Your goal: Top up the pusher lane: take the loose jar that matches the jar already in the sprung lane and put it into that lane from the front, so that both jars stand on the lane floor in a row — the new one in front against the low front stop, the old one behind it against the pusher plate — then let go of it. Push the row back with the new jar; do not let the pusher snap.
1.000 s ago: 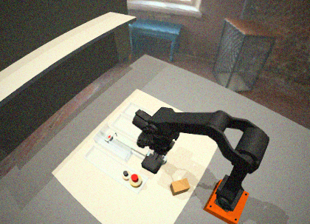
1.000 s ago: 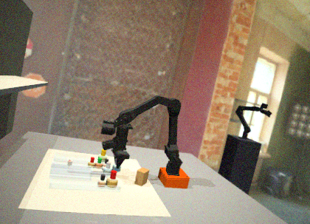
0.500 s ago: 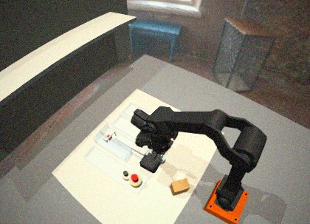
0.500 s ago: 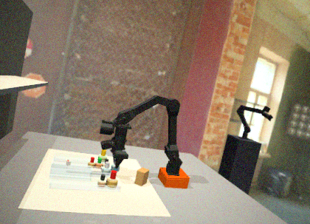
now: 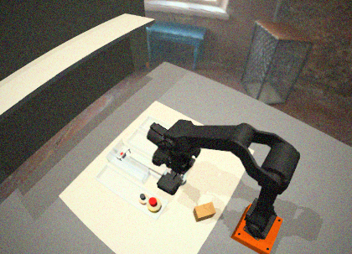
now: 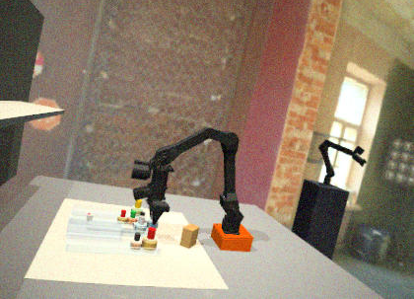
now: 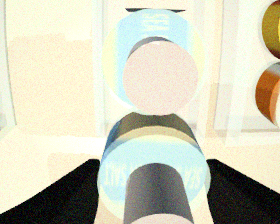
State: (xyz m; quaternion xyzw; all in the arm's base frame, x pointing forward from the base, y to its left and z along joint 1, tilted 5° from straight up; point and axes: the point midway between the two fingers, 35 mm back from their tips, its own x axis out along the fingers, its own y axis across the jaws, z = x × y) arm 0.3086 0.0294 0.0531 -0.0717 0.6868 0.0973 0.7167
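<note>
My gripper tip is now 16 cm short of the clear sprung lane, 6 cm to the right of it and 3 cm above it. Round my gripper tip: cardboard box (14 cm behind, 3 cm to the left, 2 cm below); then red mark (21 cm ahead, 9 cm to the left, 2 cm above).
</note>
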